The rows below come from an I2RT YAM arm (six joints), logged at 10 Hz.
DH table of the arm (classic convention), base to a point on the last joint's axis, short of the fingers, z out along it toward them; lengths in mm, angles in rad. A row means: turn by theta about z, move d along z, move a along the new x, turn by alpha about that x. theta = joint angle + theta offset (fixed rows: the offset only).
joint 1: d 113.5, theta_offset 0, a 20, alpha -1.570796
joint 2: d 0, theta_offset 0, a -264, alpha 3.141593
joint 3: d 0, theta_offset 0.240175, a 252.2, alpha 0
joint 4: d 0, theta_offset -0.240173, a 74, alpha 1.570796
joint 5: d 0, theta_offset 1.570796, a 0, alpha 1.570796
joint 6: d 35.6, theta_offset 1.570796, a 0, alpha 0
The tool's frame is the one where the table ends.
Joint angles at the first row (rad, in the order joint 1, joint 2, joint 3, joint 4, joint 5, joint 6):
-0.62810 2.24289 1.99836 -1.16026 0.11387 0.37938
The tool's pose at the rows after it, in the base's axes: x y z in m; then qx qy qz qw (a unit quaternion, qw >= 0):
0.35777 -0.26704 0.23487 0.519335 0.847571 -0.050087 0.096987
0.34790 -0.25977 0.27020 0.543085 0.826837 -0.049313 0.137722
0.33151 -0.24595 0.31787 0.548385 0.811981 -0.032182 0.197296
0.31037 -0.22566 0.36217 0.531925 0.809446 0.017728 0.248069
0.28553 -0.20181 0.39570 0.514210 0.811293 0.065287 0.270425
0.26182 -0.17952 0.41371 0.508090 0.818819 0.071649 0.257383
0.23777 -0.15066 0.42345 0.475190 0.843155 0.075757 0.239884
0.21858 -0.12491 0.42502 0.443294 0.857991 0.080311 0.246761
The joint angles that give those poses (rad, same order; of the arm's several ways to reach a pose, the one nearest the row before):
-0.63458 2.18684 1.99878 -1.18010 0.08297 0.45643
-0.63458 2.10252 1.99879 -1.18508 0.08297 0.51595
-0.63421 1.98423 1.99870 -1.18541 0.04749 0.54417
-0.63420 1.86483 1.99873 -1.20528 -0.05970 0.54380
-0.63153 1.75919 1.99839 -1.26708 -0.16041 0.54303
-0.62009 1.68137 1.99534 -1.36894 -0.17071 0.53578
-0.58765 1.58369 1.94535 -1.45477 -0.18177 0.48315
-0.54569 1.47076 1.84232 -1.44941 -0.18863 0.45568

